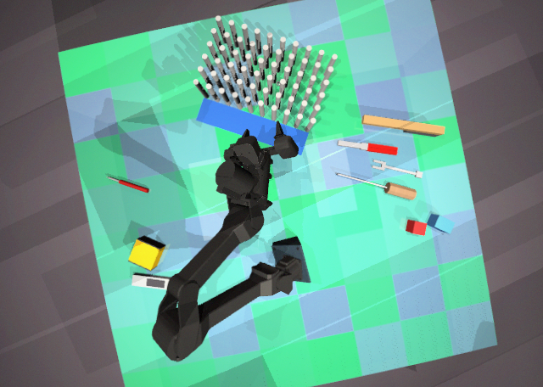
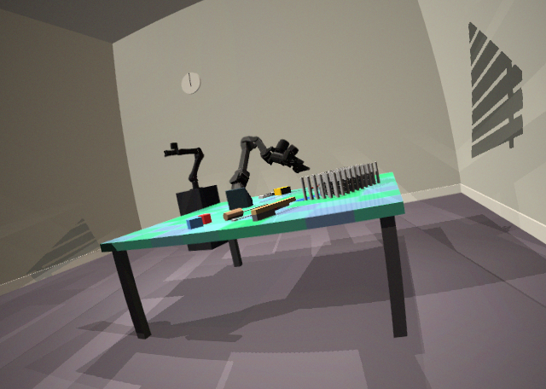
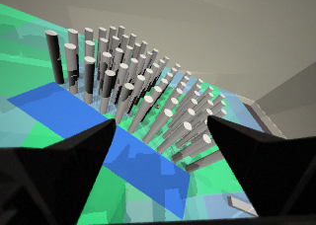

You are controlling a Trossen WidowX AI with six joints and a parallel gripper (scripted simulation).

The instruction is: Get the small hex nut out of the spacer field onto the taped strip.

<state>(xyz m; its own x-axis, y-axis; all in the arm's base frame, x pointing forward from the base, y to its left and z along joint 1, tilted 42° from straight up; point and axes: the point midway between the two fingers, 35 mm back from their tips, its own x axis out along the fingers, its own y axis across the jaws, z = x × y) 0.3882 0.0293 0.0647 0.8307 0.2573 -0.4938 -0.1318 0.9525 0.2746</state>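
Right now the grey fork tool is 44 cm to the right of my gripper tip, 15 cm below it and 14 cm behind it. Round my gripper tip: hex nut (18 cm ahead, 15 cm below, 6 cm to the right); blue taped strip (16 cm below, 4 cm to the left, 4 cm ahead); wire hook tool (33 cm to the right, 17 cm behind, 14 cm below).
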